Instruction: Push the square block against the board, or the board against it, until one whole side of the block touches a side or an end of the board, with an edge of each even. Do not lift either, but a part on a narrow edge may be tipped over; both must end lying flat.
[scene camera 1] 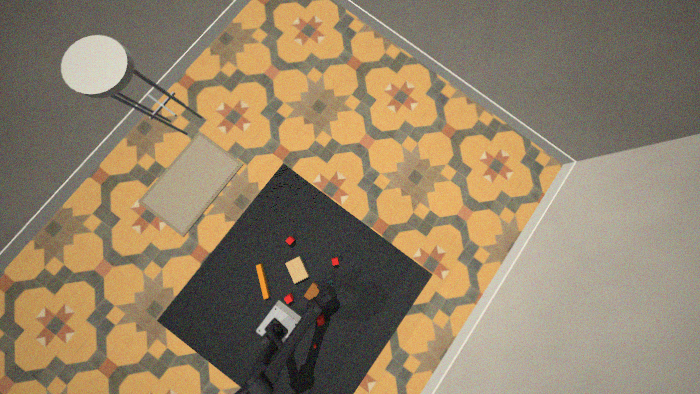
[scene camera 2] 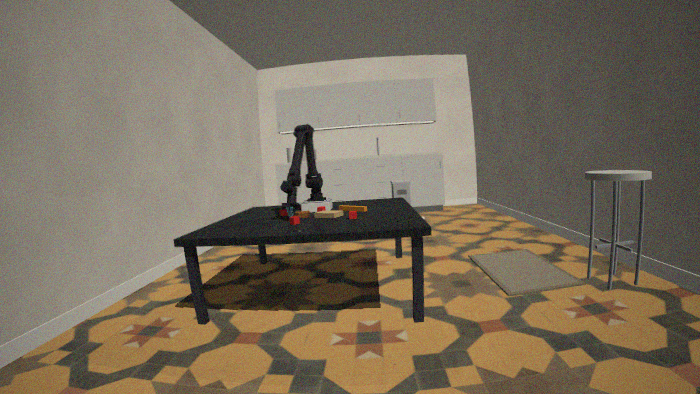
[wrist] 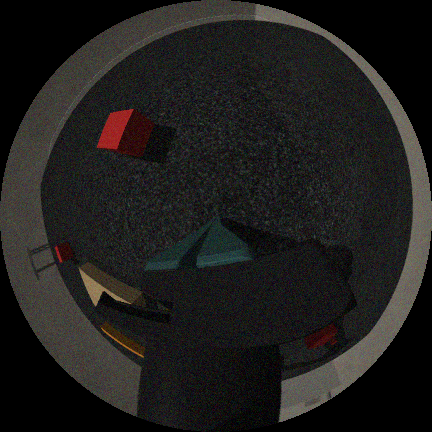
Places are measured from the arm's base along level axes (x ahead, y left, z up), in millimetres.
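Where they show: gripper, fingertip midpoint: (scene camera 1: 331,280) (wrist: 218,222); arm's base, origin of the base link: (scene camera 1: 276,329) (scene camera 2: 316,200).
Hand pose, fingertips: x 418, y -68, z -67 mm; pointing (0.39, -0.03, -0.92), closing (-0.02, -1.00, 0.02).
Note:
Each offset is from my fingertips to the top centre of the thing.
The brown square block @(dx -126, dy +30, dz +27 mm) (scene camera 1: 311,291) (scene camera 2: 302,214) lies flat, turned relative to the tan board. In the top view the arm covers part of it; in the wrist view I cannot make it out behind the gripper body. The light tan board @(dx -91, dy +220, dz +27 mm) (scene camera 1: 297,270) (scene camera 2: 328,214) (wrist: 112,284) lies flat, with a small gap between its near corner and the block. My gripper (scene camera 1: 331,283) (scene camera 2: 290,210) (wrist: 218,222) is shut and empty, its teal fingers pointing down low over the table on the block's right side in the top view. Whether the fingertips touch the block is hidden.
Red cubes stand around: one beyond the gripper (scene camera 1: 335,261) (scene camera 2: 294,220) (wrist: 117,132), one past the board (scene camera 1: 290,240) (scene camera 2: 353,214) (wrist: 65,252), one by the arm's base (scene camera 1: 288,299), one under the arm (scene camera 1: 321,320). An orange bar @(dx -291, dy +337, dz +29 mm) (scene camera 1: 262,281) (scene camera 2: 353,208) (wrist: 122,341) lies left of the board.

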